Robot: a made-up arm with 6 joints.
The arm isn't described. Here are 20 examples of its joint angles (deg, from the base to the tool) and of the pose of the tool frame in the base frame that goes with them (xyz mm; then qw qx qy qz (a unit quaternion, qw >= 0)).
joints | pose
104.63 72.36 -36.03 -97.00 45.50 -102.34 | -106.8 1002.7 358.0 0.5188 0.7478 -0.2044 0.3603
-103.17 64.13 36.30 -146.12 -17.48 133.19 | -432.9 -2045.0 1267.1 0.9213 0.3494 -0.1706 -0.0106
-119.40 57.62 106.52 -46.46 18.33 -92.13 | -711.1 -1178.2 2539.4 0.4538 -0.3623 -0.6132 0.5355
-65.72 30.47 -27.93 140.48 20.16 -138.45 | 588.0 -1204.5 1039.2 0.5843 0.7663 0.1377 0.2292
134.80 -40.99 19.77 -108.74 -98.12 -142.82 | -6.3 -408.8 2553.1 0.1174 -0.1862 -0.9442 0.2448
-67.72 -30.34 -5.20 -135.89 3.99 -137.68 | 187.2 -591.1 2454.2 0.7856 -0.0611 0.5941 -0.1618
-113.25 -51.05 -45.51 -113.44 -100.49 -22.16 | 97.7 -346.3 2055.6 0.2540 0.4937 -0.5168 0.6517
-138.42 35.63 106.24 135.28 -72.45 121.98 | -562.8 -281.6 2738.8 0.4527 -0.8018 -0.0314 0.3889
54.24 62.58 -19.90 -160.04 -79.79 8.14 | 865.1 1335.8 720.3 0.2102 -0.9663 0.1092 -0.1004
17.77 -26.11 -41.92 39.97 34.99 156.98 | 787.0 351.4 1914.7 0.2597 -0.8545 0.3721 -0.2530
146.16 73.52 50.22 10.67 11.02 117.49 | -1797.6 1147.8 1194.6 0.0959 0.8440 0.2910 -0.4402
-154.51 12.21 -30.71 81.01 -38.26 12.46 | -1219.5 -420.4 1384.7 0.2620 0.8784 0.2689 -0.2956
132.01 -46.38 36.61 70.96 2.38 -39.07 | 294.1 -422.6 2690.1 0.1134 -0.0193 0.4757 -0.8721
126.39 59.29 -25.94 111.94 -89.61 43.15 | -642.5 1229.1 766.8 0.1541 -0.9042 0.1726 -0.3592
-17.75 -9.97 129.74 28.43 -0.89 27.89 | -857.2 275.3 2393.0 0.6792 -0.6125 -0.3990 -0.0662
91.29 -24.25 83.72 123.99 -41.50 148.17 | 121.1 -812.4 2654.8 0.5938 -0.3185 0.6818 -0.2848
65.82 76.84 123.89 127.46 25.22 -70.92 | 570.3 1500.4 2127.7 0.2887 -0.4910 0.0014 0.8219
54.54 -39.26 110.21 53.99 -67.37 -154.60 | -569.5 -1080.5 2062.9 0.5727 -0.3634 0.6606 -0.3218
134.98 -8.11 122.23 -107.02 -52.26 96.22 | 372.7 -723.7 2402.7 0.3565 0.0868 0.8404 -0.3990
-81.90 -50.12 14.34 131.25 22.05 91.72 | 18.1 184.7 2603.1 0.3374 0.1198 -0.6744 0.6458
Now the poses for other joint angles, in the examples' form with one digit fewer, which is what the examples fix.
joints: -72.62 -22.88 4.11 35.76 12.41 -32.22
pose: 250 -632 2560 0.978 -0.076 0.025 0.193
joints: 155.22 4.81 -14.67 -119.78 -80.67 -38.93
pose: -1220 292 2043 0.348 -0.323 -0.817 0.328
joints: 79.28 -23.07 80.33 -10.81 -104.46 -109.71
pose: -169 -312 2570 0.190 -0.793 -0.154 -0.557
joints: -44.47 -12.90 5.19 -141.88 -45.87 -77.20
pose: 627 -524 2602 0.531 -0.556 0.533 -0.353
